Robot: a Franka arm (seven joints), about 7 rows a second.
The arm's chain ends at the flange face. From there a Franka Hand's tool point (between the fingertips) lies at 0.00 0.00 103.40 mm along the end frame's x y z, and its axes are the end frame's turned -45 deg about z.
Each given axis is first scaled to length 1.
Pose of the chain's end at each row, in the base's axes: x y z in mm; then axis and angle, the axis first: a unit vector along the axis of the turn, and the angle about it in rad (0 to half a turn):
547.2 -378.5 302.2 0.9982 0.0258 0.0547 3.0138
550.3 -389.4 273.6 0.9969 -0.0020 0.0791 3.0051
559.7 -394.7 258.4 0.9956 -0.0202 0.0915 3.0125
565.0 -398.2 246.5 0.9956 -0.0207 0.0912 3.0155
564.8 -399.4 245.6 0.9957 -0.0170 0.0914 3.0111
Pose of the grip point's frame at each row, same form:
558.8 -391.4 200.3 0.9134 0.4063 0.0261 2.9817
566.5 -403.5 172.4 0.9236 0.3804 0.0470 2.9549
578.2 -408.3 157.6 0.9298 0.3632 0.0599 2.9522
583.4 -411.5 145.6 0.9299 0.3627 0.0602 2.9552
583.3 -413.1 144.8 0.9286 0.3662 0.0596 2.9510

